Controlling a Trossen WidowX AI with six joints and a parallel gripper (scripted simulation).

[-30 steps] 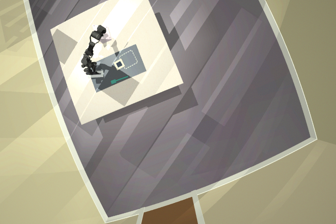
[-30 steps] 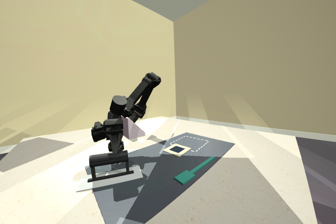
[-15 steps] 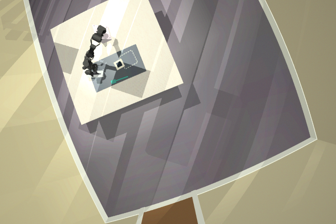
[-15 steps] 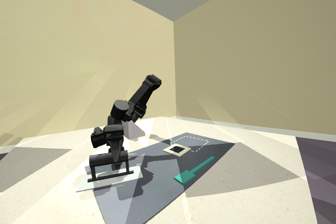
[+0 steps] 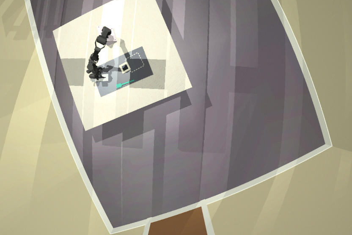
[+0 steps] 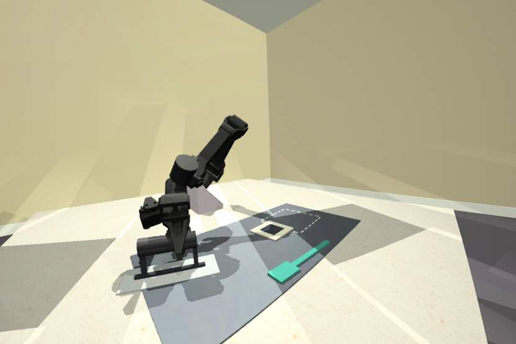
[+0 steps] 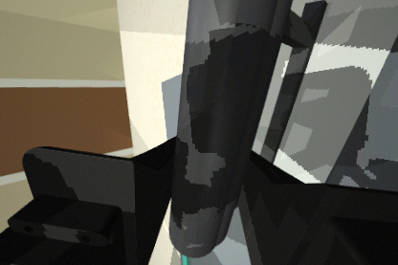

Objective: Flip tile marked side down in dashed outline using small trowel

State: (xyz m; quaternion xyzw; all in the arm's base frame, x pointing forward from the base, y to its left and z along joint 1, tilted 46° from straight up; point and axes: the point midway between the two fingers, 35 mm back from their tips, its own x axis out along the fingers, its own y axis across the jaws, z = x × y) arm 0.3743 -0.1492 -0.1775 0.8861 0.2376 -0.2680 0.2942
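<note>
Right now the dark mat is 240 mm to the left of my gripper tip and 70 mm below it. Also, from my gripper tip: teal trowel: 140 mm ahead, 220 mm to the left, 50 mm below; then tile: 20 mm behind, 300 mm to the left, 40 mm below.
</note>
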